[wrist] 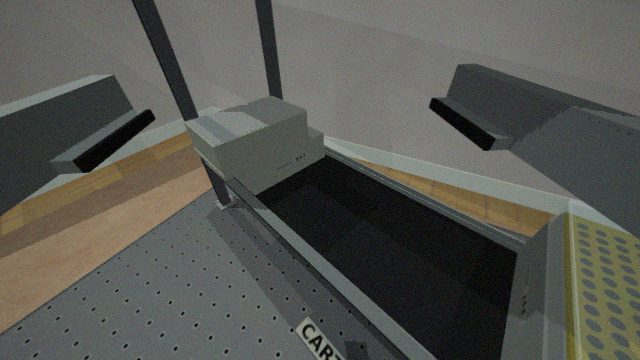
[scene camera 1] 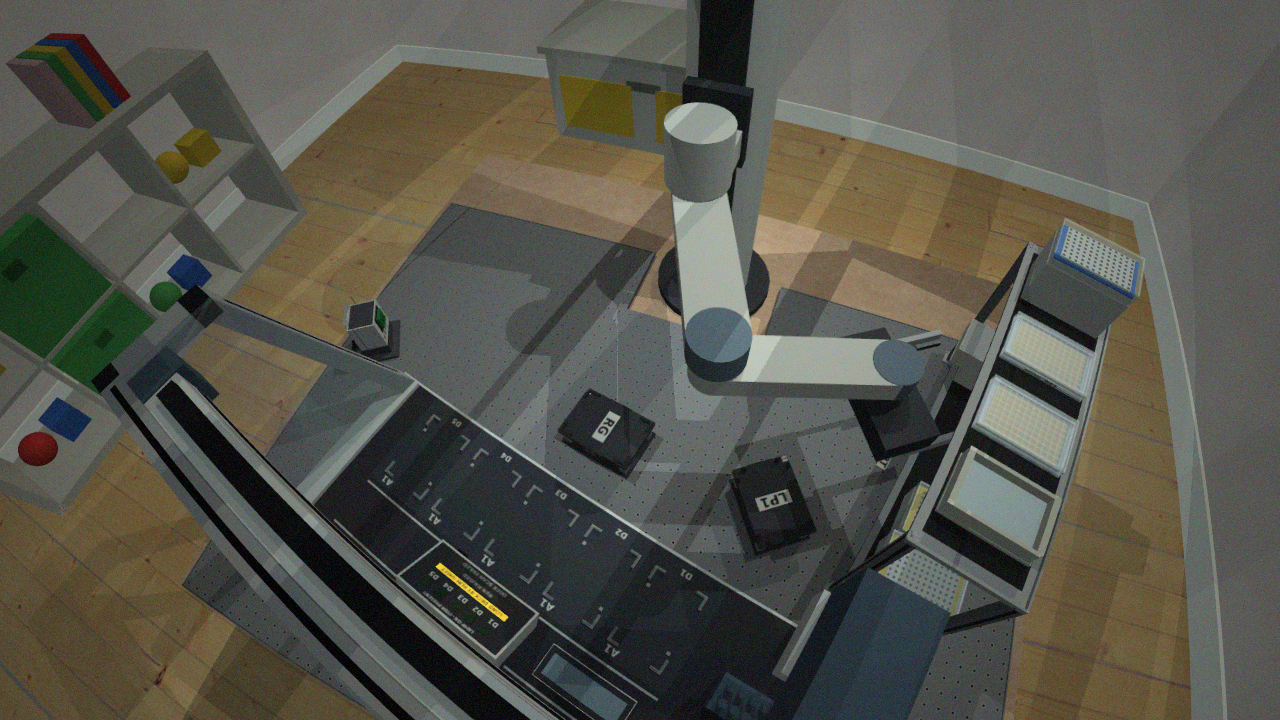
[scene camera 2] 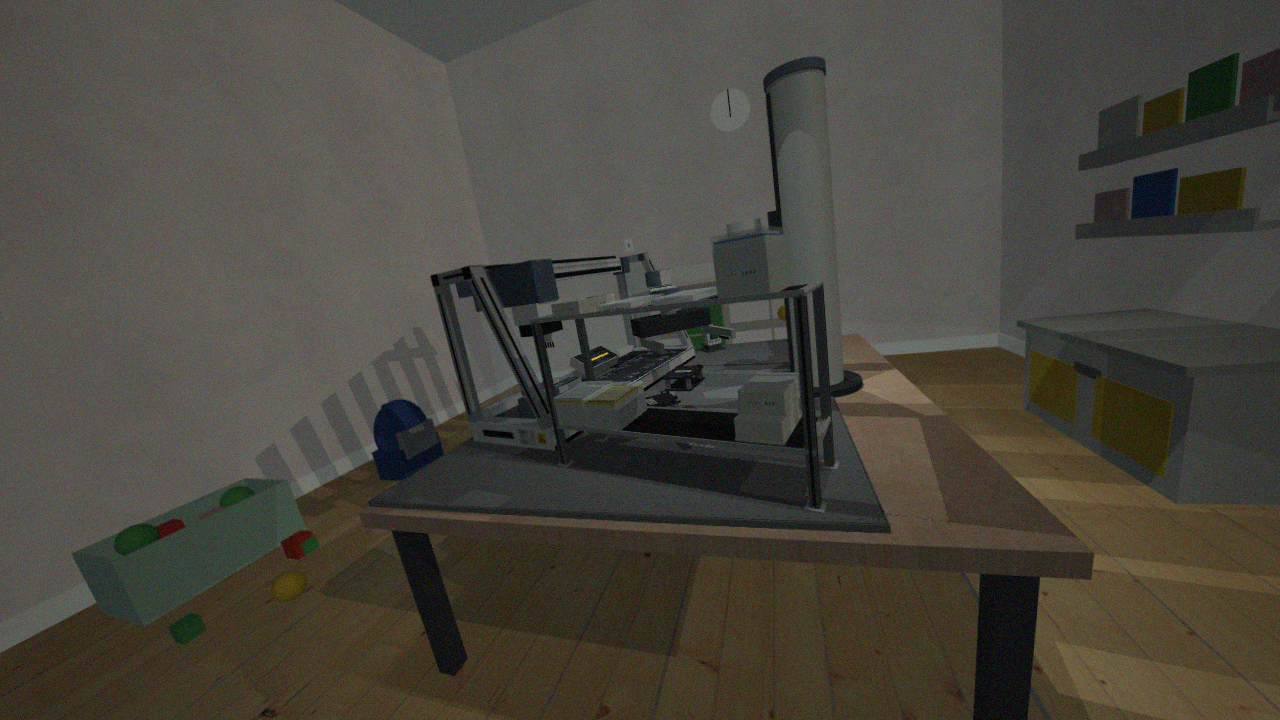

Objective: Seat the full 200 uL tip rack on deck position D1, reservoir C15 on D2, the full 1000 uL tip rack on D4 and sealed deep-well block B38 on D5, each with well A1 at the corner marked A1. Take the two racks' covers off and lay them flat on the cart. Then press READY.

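Note:
My gripper is open and empty beside the cart, its fingers wide apart. A tall grey rack with a blue-edged, dotted top stands on the cart's upper level. Two pale gridded plates and an open tray with pale blue inside are beside it. A yellow-topped tip rack stands on the lower level; pale stacked blocks stand at its other end, their label too small to read surely. The deck shows bare corner brackets at D1, D2, D4 and D5.
Black pads marked RG and LP1 lie between arm and deck. A small box with a green face stands at the mat's left. Dark cart posts rise behind the blocks. The deck's frame and a blue-grey housing flank the deck.

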